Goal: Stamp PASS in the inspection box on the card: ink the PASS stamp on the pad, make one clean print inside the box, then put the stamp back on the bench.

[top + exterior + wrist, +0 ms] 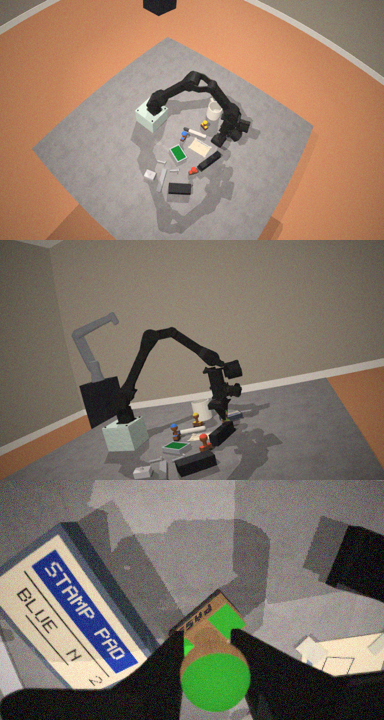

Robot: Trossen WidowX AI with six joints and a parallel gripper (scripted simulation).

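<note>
The green-knobbed stamp is right at my gripper tip. Round my gripper tip: yellow-knobbed stamp 13 cm behind; then stamp pad tin 7 cm to the left, 1 cm below; then cream card 6 cm behind, 11 cm to the right, 3 cm below.
</note>
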